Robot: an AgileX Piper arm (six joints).
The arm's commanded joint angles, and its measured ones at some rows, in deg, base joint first. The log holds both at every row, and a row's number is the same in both.
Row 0, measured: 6.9, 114.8, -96.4, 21.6, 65.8, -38.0
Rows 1 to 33, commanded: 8.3, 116.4, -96.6, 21.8, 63.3, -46.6; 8.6, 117.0, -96.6, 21.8, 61.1, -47.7; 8.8, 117.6, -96.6, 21.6, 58.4, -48.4; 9.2, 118.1, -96.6, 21.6, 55.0, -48.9; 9.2, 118.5, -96.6, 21.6, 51.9, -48.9; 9.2, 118.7, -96.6, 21.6, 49.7, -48.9; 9.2, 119.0, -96.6, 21.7, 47.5, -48.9; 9.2, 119.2, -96.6, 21.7, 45.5, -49.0; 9.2, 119.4, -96.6, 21.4, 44.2, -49.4; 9.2, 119.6, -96.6, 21.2, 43.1, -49.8; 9.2, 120.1, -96.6, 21.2, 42.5, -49.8; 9.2, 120.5, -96.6, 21.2, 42.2, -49.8; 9.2, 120.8, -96.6, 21.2, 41.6, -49.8; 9.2, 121.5, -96.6, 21.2, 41.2, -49.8; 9.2, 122.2, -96.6, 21.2, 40.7, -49.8; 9.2, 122.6, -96.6, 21.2, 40.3, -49.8; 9.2, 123.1, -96.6, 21.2, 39.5, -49.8; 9.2, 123.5, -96.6, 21.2, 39.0, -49.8; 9.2, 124.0, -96.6, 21.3, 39.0, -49.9; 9.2, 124.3, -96.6, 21.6, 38.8, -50.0; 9.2, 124.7, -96.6, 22.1, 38.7, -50.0; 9.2, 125.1, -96.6, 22.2, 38.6, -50.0; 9.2, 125.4, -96.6, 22.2, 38.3, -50.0; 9.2, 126.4, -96.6, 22.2, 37.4, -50.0; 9.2, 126.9, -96.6, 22.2, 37.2, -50.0; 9.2, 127.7, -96.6, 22.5, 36.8, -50.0; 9.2, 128.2, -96.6, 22.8, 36.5, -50.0; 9.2, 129.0, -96.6, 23.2, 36.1, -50.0; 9.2, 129.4, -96.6, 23.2, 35.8, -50.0; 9.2, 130.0, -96.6, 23.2, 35.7, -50.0; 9.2, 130.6, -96.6, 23.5, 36.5, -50.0; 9.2, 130.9, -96.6, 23.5, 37.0, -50.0; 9.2, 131.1, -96.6, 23.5, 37.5, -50.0
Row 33, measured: 9.2, 129.1, -97.0, 23.6, 33.7, -50.3
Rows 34 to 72, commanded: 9.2, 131.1, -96.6, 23.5, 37.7, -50.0; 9.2, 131.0, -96.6, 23.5, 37.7, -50.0; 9.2, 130.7, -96.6, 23.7, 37.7, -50.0; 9.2, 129.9, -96.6, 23.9, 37.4, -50.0; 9.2, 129.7, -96.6, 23.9, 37.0, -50.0; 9.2, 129.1, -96.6, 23.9, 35.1, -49.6; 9.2, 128.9, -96.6, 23.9, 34.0, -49.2; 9.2, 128.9, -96.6, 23.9, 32.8, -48.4; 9.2, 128.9, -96.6, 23.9, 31.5, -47.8; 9.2, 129.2, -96.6, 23.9, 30.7, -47.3; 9.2, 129.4, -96.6, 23.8, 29.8, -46.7; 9.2, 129.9, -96.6, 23.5, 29.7, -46.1; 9.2, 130.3, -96.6, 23.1, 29.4, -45.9; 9.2, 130.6, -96.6, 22.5, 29.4, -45.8; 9.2, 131.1, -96.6, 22.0, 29.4, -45.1; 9.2, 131.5, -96.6, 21.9, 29.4, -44.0; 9.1, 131.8, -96.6, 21.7, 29.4, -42.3; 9.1, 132.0, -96.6, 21.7, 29.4, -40.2; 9.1, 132.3, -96.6, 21.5, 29.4, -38.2; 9.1, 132.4, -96.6, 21.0, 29.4, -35.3; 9.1, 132.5, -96.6, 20.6, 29.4, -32.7; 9.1, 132.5, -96.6, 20.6, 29.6, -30.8; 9.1, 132.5, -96.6, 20.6, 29.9, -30.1; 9.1, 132.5, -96.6, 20.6, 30.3, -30.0; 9.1, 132.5, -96.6, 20.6, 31.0, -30.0; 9.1, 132.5, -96.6, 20.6, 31.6, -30.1; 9.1, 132.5, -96.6, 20.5, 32.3, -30.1; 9.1, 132.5, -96.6, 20.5, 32.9, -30.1; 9.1, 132.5, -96.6, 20.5, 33.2, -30.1; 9.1, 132.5, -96.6, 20.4, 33.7, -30.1; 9.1, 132.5, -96.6, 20.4, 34.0, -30.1; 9.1, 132.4, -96.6, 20.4, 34.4, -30.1; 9.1, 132.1, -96.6, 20.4, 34.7, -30.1; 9.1, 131.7, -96.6, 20.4, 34.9, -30.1; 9.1, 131.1, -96.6, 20.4, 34.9, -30.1; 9.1, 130.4, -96.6, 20.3, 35.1, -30.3; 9.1, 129.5, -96.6, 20.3, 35.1, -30.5; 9.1, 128.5, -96.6, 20.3, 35.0, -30.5; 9.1, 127.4, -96.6, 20.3, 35.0, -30.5
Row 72, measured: 9.2, 131.4, -96.8, 20.9, 34.3, -30.1
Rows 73 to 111, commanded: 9.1, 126.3, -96.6, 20.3, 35.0, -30.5; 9.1, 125.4, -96.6, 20.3, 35.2, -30.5; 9.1, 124.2, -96.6, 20.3, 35.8, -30.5; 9.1, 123.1, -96.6, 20.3, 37.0, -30.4; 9.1, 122.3, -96.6, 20.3, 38.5, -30.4; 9.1, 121.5, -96.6, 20.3, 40.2, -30.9; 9.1, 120.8, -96.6, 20.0, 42.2, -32.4; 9.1, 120.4, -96.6, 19.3, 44.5, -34.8; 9.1, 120.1, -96.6, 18.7, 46.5, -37.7; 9.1, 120.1, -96.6, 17.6, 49.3, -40.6; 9.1, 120.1, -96.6, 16.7, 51.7, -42.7; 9.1, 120.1, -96.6, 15.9, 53.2, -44.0; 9.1, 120.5, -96.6, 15.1, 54.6, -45.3; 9.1, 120.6, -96.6, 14.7, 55.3, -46.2; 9.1, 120.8, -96.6, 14.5, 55.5, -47.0; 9.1, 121.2, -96.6, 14.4, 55.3, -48.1; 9.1, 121.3, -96.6, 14.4, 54.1, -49.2; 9.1, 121.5, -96.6, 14.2, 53.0, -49.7; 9.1, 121.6, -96.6, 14.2, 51.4, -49.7; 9.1, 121.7, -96.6, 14.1, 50.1, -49.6; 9.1, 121.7, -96.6, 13.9, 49.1, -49.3; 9.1, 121.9, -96.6, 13.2, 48.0, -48.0; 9.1, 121.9, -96.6, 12.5, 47.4, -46.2; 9.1, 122.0, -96.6, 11.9, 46.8, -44.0; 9.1, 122.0, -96.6, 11.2, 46.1, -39.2; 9.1, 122.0, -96.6, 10.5, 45.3, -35.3; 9.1, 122.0, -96.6, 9.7, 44.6, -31.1; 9.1, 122.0, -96.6, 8.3, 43.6, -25.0; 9.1, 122.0, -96.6, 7.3, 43.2, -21.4; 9.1, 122.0, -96.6, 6.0, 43.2, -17.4; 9.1, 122.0, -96.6, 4.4, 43.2, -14.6; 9.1, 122.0, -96.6, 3.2, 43.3, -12.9; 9.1, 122.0, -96.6, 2.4, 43.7, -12.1; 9.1, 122.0, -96.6, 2.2, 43.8, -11.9; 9.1, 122.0, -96.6, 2.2, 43.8, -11.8; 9.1, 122.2, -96.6, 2.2, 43.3, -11.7; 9.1, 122.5, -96.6, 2.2, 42.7, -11.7; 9.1, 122.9, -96.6, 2.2, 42.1, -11.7; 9.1, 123.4, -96.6, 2.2, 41.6, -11.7
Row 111, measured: 9.2, 121.9, -96.6, 3.0, 43.6, -12.7
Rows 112 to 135, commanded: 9.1, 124.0, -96.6, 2.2, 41.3, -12.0; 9.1, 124.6, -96.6, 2.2, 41.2, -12.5; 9.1, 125.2, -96.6, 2.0, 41.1, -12.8; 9.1, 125.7, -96.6, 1.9, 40.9, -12.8; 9.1, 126.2, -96.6, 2.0, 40.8, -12.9; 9.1, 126.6, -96.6, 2.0, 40.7, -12.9; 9.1, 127.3, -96.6, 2.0, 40.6, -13.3; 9.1, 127.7, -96.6, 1.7, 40.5, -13.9; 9.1, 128.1, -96.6, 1.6, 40.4, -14.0; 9.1, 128.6, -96.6, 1.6, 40.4, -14.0; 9.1, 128.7, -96.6, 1.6, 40.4, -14.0; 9.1, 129.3, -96.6, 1.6, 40.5, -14.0; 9.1, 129.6, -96.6, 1.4, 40.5, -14.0; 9.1, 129.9, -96.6, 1.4, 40.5, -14.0; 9.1, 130.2, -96.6, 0.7, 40.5, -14.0; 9.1, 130.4, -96.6, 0.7, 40.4, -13.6; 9.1, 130.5, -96.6, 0.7, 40.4, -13.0; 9.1, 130.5, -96.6, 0.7, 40.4, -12.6; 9.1, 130.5, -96.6, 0.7, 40.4, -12.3; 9.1, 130.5, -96.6, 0.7, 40.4, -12.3; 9.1, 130.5, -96.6, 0.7, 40.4, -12.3; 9.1, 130.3, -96.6, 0.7, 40.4, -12.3; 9.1, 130.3, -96.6, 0.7, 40.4, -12.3; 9.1, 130.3, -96.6, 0.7, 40.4, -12.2
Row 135, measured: 9.2, 130.2, -96.6, 1.5, 40.3, -12.5
